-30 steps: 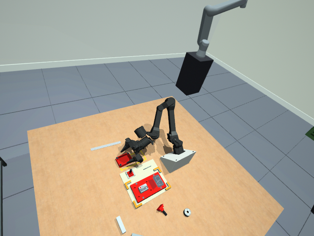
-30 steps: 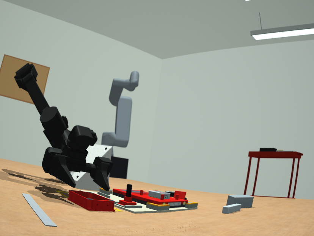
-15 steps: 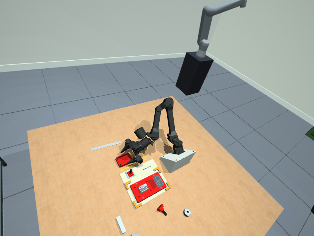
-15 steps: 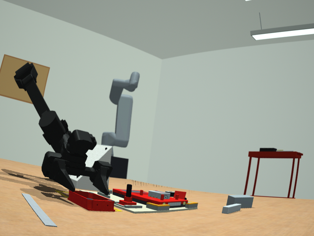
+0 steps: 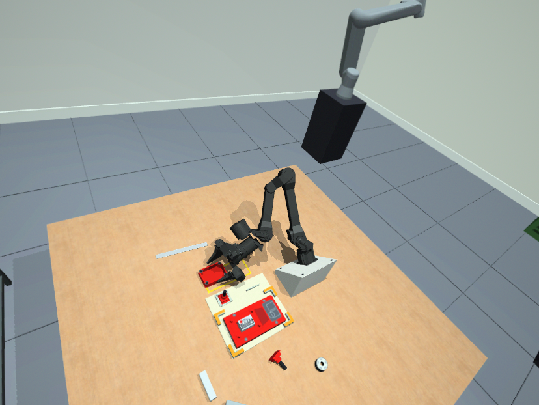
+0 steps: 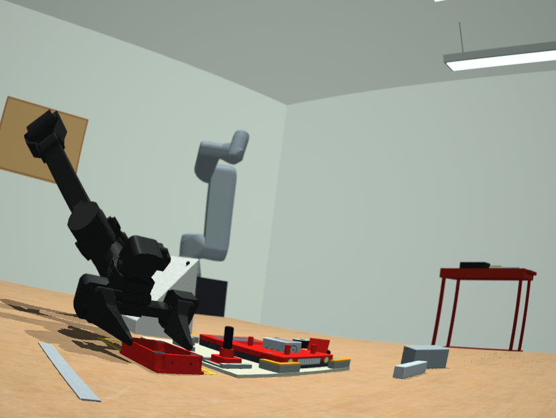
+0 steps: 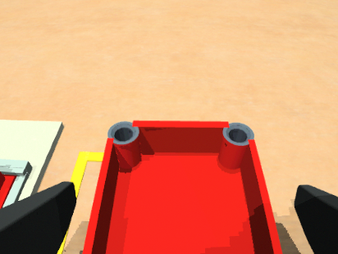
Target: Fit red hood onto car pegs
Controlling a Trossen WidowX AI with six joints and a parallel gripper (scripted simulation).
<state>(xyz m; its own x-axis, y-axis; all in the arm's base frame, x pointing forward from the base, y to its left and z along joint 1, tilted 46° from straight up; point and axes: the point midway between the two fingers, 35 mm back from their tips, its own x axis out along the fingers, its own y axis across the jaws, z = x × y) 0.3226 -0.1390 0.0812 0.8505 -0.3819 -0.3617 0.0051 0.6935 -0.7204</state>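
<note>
The red hood lies 20 mm below my gripper tip and 10 mm behind it. Round my gripper tip: grey strip 160 mm to the right, 50 mm ahead, 30 mm below; grey engine block 240 mm to the left, 20 mm behind; wheel 470 mm to the left, 180 mm behind, 20 mm below.
</note>
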